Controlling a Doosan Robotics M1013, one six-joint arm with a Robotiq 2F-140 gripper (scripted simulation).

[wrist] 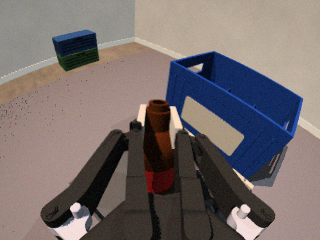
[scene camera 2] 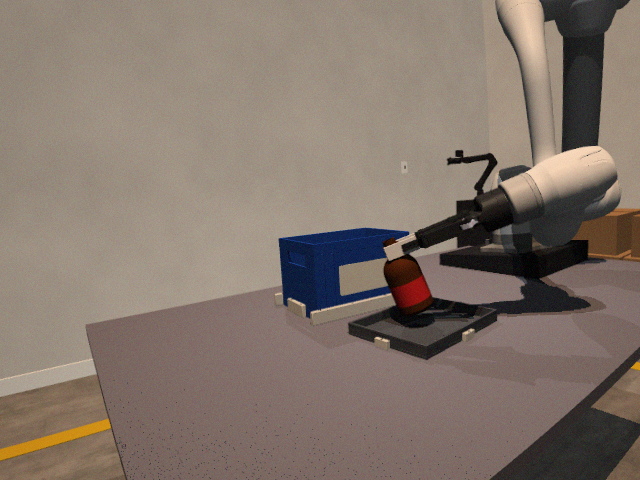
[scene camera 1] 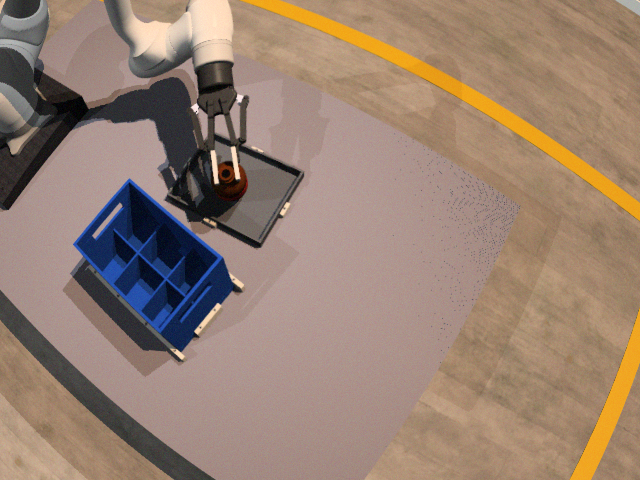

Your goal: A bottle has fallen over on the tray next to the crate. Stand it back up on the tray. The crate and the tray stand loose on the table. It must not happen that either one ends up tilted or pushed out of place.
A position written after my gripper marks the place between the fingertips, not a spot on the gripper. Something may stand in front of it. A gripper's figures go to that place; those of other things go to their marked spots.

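Labels:
My gripper (wrist: 157,114) is 22 cm from the lens. Bottle (wrist: 158,154) 19 cm from the lens, blue crate (wrist: 230,103) 28 cm from the lens; the bottle is thus nearer to the lens than the blue crate. The marked spots on the bottle and the crate are 16 cm apart.

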